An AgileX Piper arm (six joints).
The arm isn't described. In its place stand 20 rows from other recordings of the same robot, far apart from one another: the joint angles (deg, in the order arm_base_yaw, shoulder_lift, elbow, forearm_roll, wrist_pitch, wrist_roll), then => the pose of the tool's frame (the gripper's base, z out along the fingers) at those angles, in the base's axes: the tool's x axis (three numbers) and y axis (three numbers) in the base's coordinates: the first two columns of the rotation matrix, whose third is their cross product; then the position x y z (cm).
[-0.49, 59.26, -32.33, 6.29, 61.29, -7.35] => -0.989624 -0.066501 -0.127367 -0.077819 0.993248 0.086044 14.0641 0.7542 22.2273
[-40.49, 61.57, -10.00, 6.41, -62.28, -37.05] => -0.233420 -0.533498 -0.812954 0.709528 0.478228 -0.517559 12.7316 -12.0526 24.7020
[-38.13, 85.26, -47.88, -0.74, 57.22, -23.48] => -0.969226 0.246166 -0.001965 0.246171 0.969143 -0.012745 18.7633 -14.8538 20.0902
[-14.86, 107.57, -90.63, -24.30, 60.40, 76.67] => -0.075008 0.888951 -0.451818 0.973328 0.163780 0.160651 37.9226 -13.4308 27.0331
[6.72, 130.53, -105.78, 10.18, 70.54, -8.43] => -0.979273 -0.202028 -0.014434 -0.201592 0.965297 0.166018 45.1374 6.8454 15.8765
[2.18, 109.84, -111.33, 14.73, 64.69, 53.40] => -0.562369 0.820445 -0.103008 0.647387 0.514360 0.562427 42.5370 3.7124 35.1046
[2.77, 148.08, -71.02, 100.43, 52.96, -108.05] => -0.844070 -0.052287 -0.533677 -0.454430 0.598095 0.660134 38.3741 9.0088 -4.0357
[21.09, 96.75, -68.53, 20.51, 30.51, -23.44] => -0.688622 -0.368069 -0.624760 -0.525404 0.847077 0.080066 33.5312 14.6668 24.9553
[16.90, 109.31, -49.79, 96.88, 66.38, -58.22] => -0.996360 0.022662 -0.082178 -0.073262 0.265214 0.961402 28.4560 17.2968 16.1409
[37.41, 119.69, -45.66, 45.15, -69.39, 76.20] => 0.077953 0.996817 0.016683 0.090932 -0.023773 0.995573 31.5670 16.5412 11.4502
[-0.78, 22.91, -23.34, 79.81, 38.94, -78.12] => -0.035254 -0.015050 -0.999265 -0.607963 0.793908 0.009492 7.4634 5.5281 31.0724
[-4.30, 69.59, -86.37, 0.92, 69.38, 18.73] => -0.674868 0.378088 -0.633721 0.301713 0.925086 0.230617 22.3235 -1.5414 44.7387
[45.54, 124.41, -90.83, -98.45, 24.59, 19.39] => 0.331146 -0.943525 0.010108 -0.356761 -0.135114 -0.924373 37.5173 32.8835 19.8796
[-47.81, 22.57, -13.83, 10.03, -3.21, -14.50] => -0.065261 -0.044444 -0.996878 0.744613 0.662888 -0.078300 6.4278 -7.2235 27.1688
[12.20, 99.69, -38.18, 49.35, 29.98, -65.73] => -0.795242 -0.503150 -0.338276 -0.593964 0.758480 0.268169 24.7880 8.8891 11.5788
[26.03, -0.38, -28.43, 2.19, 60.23, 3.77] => -0.437578 -0.119515 -0.891202 -0.429785 0.898380 0.090546 -0.5879 0.0488 27.7077
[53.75, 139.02, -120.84, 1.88, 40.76, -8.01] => -0.381465 -0.714168 -0.586897 -0.863163 0.502411 -0.050331 31.8471 43.7636 16.9724
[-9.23, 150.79, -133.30, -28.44, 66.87, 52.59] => -0.570170 0.685122 -0.453337 0.810253 0.560082 -0.172624 52.0580 -12.4972 11.4752
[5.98, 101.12, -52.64, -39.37, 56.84, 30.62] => -0.999955 -0.009055 -0.002699 -0.006221 0.845951 -0.533225 28.8494 -1.8367 15.9067
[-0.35, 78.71, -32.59, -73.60, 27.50, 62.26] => -0.797860 -0.141307 -0.586048 0.165365 0.883549 -0.438172 23.8680 -4.1768 19.7119
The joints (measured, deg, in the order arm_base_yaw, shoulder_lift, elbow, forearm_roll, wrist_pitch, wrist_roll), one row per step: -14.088, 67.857, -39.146, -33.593, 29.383, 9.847; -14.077, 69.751, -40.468, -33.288, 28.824, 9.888; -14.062, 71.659, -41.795, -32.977, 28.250, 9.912; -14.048, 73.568, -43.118, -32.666, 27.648, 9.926; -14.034, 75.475, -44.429, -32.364, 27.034, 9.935; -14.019, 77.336, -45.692, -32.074, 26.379, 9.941; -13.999, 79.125, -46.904, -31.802, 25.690, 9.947; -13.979, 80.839, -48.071, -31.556, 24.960, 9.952; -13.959, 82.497, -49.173, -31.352, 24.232, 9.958; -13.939, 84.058, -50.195, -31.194, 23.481, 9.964; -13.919, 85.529, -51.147, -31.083, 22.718, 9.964; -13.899, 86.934, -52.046, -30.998, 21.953, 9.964; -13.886, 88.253, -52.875, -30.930, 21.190, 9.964; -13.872, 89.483, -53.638, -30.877, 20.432, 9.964; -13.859, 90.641, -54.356, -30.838, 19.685, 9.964; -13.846, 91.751, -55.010, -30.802, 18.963, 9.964
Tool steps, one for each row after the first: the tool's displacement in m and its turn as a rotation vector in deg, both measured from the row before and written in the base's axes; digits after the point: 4 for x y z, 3 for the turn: 0.0082, -0.0014, -0.0005, 0.440, -0.013, 0.139; 0.0083, -0.0014, -0.0008, 0.439, -0.013, 0.153; 0.0084, -0.0014, -0.0011, 0.435, -0.030, 0.167; 0.0084, -0.0014, -0.0014, 0.427, -0.028, 0.173; 0.0082, -0.0013, -0.0017, 0.416, -0.060, 0.195; 0.0080, -0.0012, -0.0019, 0.397, -0.108, 0.217; 0.0077, -0.0011, -0.0020, 0.368, -0.169, 0.243; 0.0074, -0.0011, -0.0022, 0.336, -0.152, 0.255; 0.0070, -0.0010, -0.0023, 0.294, -0.180, 0.282; 0.0066, -0.0009, -0.0024, 0.248, -0.200, 0.311; 0.0063, -0.0008, -0.0024, 0.225, -0.210, 0.321; 0.0059, -0.0008, -0.0025, 0.209, -0.221, 0.318; 0.0055, -0.0007, -0.0024, 0.193, -0.237, 0.322; 0.0052, -0.0006, -0.0024, 0.176, -0.251, 0.321; 0.0048, -0.0005, -0.0025, 0.178, -0.213, 0.310
